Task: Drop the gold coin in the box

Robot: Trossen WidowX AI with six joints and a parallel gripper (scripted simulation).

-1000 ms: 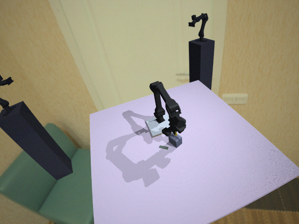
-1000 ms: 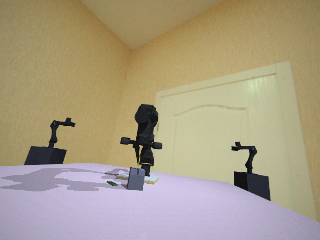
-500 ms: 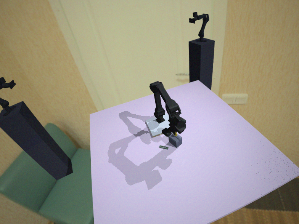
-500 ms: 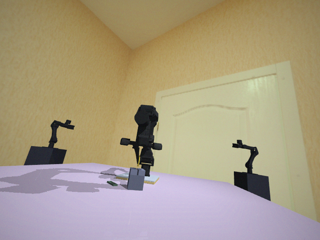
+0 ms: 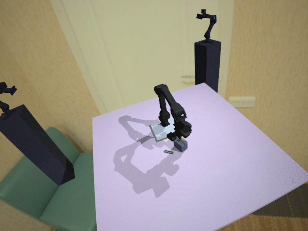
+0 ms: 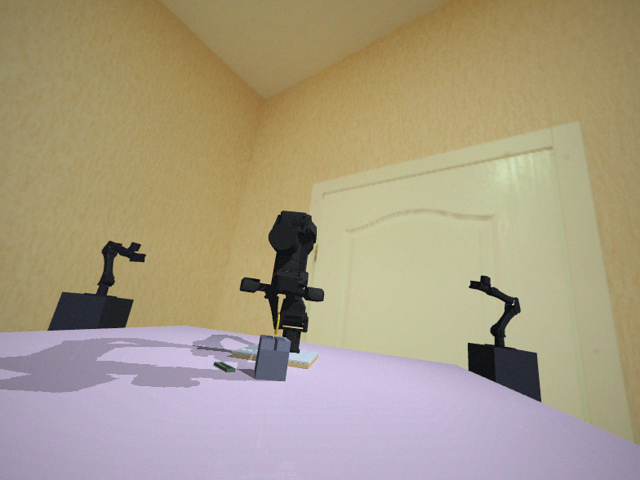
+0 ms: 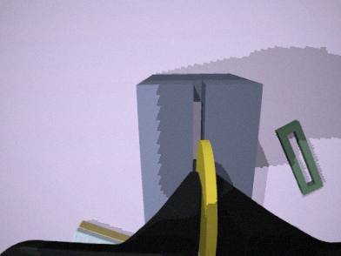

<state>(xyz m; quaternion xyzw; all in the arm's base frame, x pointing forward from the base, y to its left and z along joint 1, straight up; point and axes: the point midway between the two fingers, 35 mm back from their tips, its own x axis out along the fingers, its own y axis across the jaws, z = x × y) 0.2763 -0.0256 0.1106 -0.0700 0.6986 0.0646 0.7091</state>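
My gripper tip is now 10 mm below the gold coin.
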